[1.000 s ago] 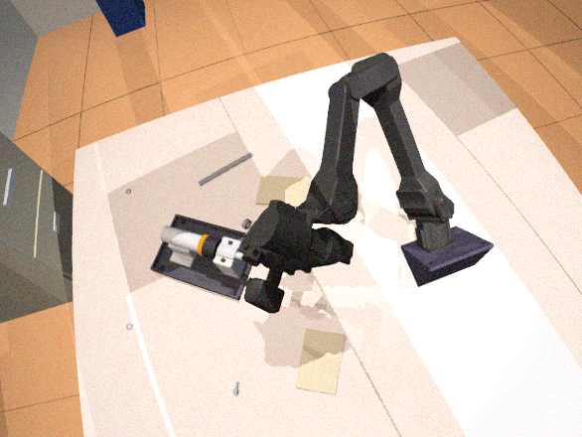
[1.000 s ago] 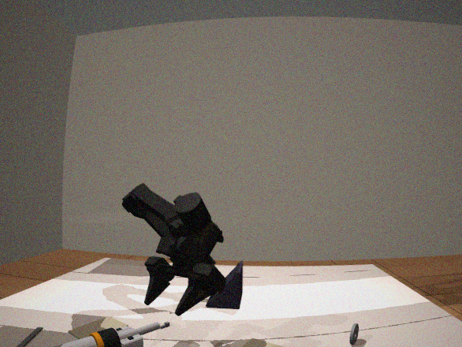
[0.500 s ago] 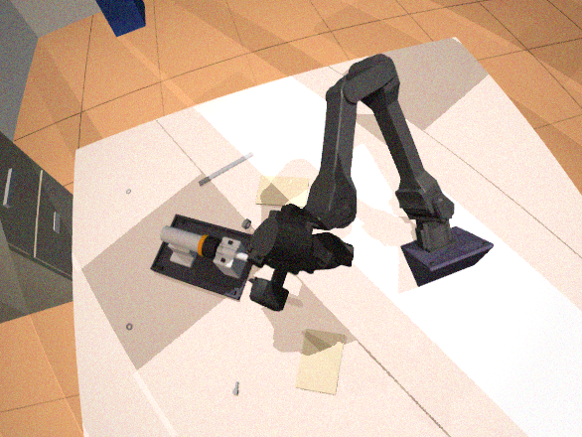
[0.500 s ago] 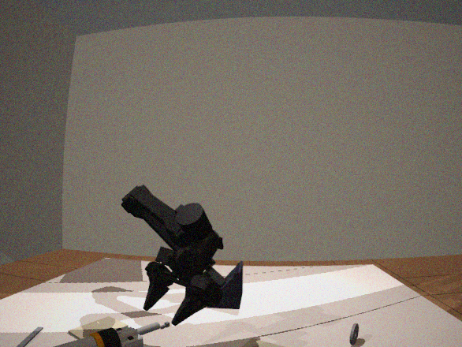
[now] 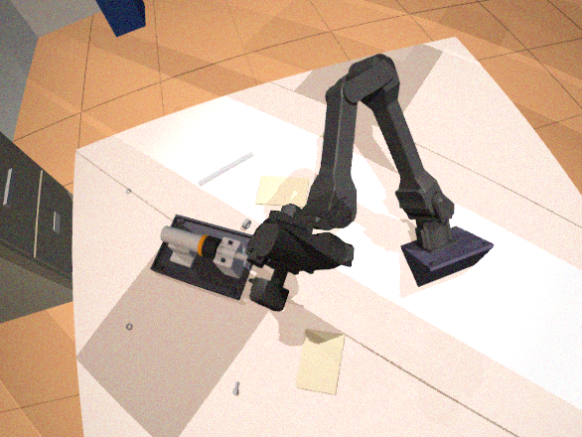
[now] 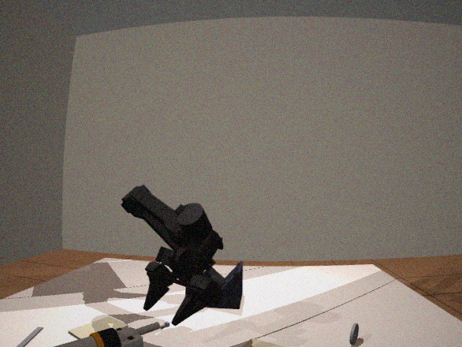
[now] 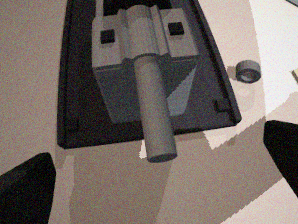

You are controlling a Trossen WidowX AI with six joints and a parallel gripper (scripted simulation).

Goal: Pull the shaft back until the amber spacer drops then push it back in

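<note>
My gripper tip is now 6 cm short of the grey shaft, 5 cm to the left of it and 2 cm above it. The rest, counted from my gripper tip: black spacer 8 cm ahead, 6 cm to the right, 2 cm below; thin grey bar 31 cm to the right, 10 cm below, 2 cm ahead; amber spacer 10 cm ahead, 8 cm to the right, 2 cm below.
</note>
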